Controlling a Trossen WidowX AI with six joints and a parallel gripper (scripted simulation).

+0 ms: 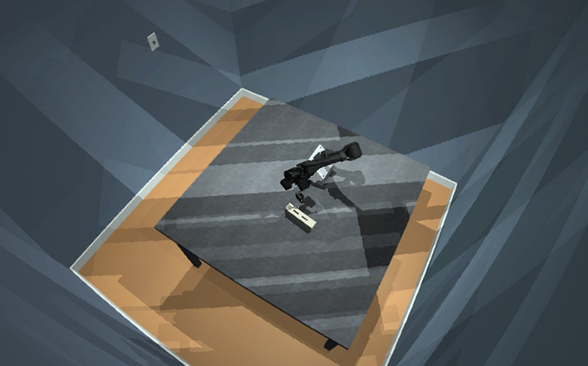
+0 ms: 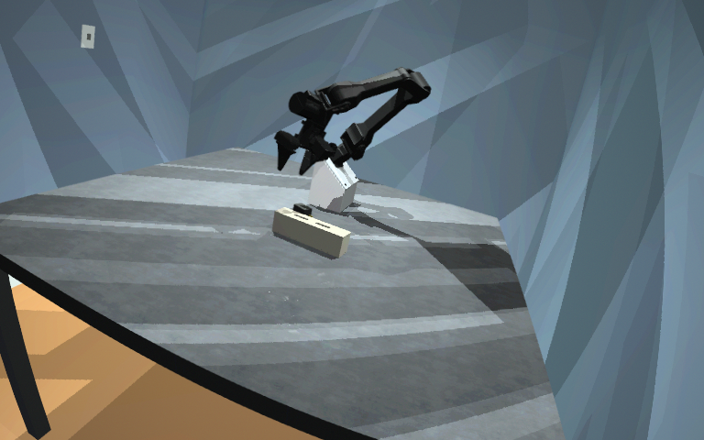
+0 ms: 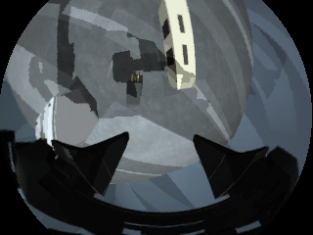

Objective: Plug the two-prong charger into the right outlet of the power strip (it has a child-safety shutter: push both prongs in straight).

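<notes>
My gripper tip is 110 mm above the two-prong charger, 60 mm to the right of it and 20 mm past it.
</notes>
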